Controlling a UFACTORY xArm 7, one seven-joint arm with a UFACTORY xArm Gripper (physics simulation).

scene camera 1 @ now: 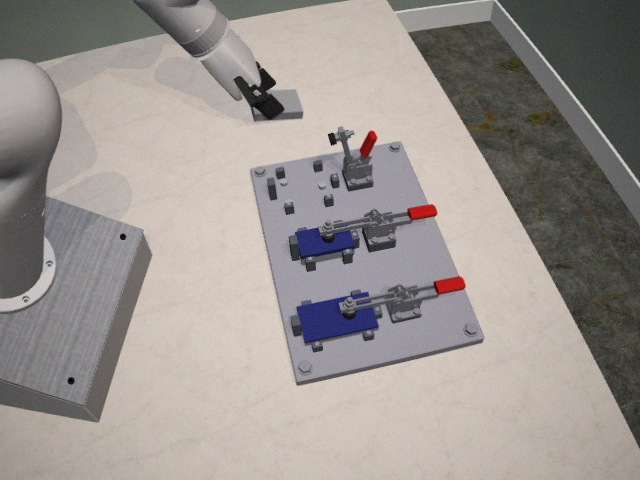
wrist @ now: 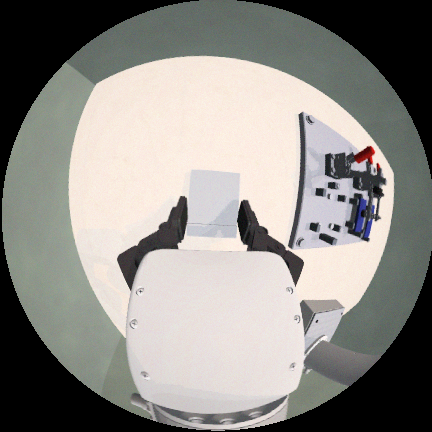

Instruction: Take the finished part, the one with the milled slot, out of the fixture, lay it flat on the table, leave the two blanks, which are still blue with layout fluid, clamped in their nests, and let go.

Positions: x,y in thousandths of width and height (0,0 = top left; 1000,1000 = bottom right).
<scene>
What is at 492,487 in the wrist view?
A finished part.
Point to a blue blank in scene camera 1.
At 485,507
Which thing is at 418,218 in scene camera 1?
My gripper.
</scene>
